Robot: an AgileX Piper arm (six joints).
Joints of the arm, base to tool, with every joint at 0 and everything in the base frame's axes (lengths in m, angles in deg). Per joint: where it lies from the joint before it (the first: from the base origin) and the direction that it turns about. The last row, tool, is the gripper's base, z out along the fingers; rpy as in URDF.
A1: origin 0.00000 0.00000 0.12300 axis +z
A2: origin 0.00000 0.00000 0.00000 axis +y
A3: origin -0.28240 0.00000 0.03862 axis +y
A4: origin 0.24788 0.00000 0.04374 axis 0.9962 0 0.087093
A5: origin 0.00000 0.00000 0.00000 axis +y
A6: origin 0.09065 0.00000 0.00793 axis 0.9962 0 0.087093
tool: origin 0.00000 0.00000 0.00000 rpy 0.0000 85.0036 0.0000
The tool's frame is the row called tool.
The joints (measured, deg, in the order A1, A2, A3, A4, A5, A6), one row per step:
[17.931 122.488 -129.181 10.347 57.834 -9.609]
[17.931 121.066 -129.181 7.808 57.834 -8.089]
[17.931 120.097 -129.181 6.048 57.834 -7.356]
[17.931 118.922 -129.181 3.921 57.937 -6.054]
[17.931 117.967 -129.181 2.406 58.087 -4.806]
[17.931 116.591 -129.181 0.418 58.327 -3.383]
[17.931 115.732 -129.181 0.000 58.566 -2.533]
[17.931 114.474 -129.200 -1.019 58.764 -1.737]
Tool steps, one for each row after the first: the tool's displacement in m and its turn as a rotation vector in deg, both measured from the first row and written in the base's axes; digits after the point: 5 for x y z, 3 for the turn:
[-0.00431 -0.00494 0.01152 -0.972 -1.596 -1.612]
[-0.00740 -0.00841 0.01937 -1.822 -2.816 -2.532]
[-0.01144 -0.01270 0.02877 -2.586 -4.082 -3.951]
[-0.01503 -0.01600 0.03634 -2.882 -4.939 -5.201]
[-0.02053 -0.02059 0.04717 -3.342 -6.231 -6.725]
[-0.02453 -0.02248 0.05378 -2.923 -6.697 -7.443]
[-0.03024 -0.02578 0.06363 -2.897 -7.814 -8.314]

